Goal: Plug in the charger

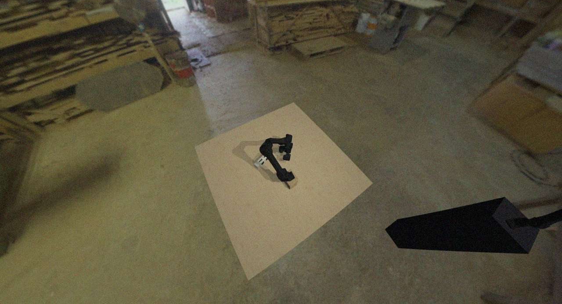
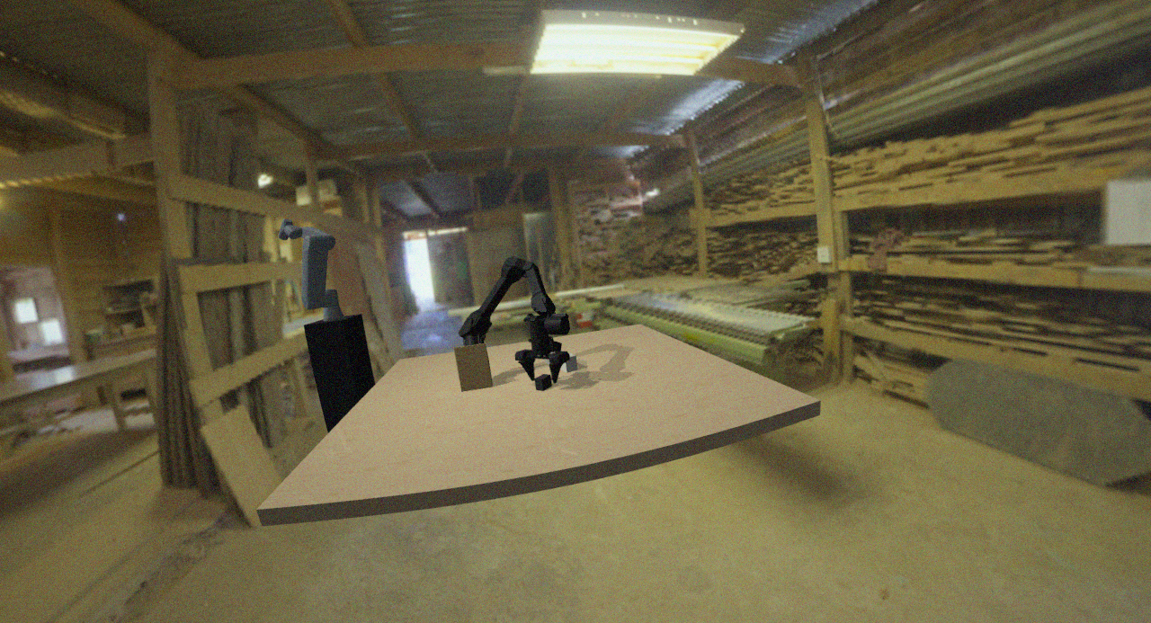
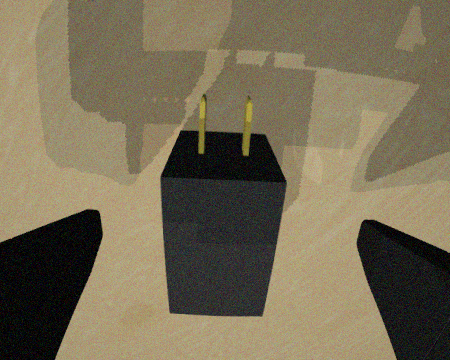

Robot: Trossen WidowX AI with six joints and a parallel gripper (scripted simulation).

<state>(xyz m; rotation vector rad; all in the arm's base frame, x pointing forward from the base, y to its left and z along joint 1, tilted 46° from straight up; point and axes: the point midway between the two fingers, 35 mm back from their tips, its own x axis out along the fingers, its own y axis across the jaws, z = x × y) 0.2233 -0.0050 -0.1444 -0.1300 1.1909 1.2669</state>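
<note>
My gripper tip is now 10 mm short of the black two-prong charger and 20 mm to the right of it.
</note>
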